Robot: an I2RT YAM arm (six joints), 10 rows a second.
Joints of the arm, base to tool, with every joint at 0 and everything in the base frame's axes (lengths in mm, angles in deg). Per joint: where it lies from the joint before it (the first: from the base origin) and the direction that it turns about. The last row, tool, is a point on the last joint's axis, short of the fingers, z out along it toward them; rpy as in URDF.
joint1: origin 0 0 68 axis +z
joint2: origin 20 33.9 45.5 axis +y
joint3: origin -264 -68.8 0 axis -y
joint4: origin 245 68.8 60 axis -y
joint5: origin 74 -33.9 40.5 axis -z
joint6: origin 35.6 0 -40.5 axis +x
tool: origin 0 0 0 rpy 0 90 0
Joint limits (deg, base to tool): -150..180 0..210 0..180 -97..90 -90..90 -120..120
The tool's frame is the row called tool.
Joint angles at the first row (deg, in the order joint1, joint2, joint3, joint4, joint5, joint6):
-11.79, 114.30, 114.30, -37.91, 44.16, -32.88
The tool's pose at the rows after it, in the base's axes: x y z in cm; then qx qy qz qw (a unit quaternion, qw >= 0):
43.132, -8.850, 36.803, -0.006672, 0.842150, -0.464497, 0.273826
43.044, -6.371, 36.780, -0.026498, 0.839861, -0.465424, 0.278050
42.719, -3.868, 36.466, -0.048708, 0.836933, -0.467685, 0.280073
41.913, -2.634, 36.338, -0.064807, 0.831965, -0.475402, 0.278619
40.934, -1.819, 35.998, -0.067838, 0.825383, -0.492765, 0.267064
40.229, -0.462, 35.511, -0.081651, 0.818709, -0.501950, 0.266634
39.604, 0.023, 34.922, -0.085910, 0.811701, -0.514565, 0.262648
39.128, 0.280, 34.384, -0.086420, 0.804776, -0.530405, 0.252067
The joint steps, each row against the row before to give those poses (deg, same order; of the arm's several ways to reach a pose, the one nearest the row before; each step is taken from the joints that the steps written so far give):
3.45, -2.95, -1.29, 0.22, 0.48, 0.02
3.30, -1.09, -1.51, -0.04, 1.49, -0.02
3.39, -1.45, -2.60, 0.52, 1.64, -0.27
1.73, -2.29, -3.52, 1.51, 1.31, -1.42
1.31, -2.27, -3.78, 1.09, 3.04, -0.70
2.05, -1.90, -3.71, 2.14, 1.79, -1.18
0.85, -1.69, -3.74, 2.78, 1.84, -1.37
0.55, -1.07, -2.73, 1.88, 2.38, -1.23

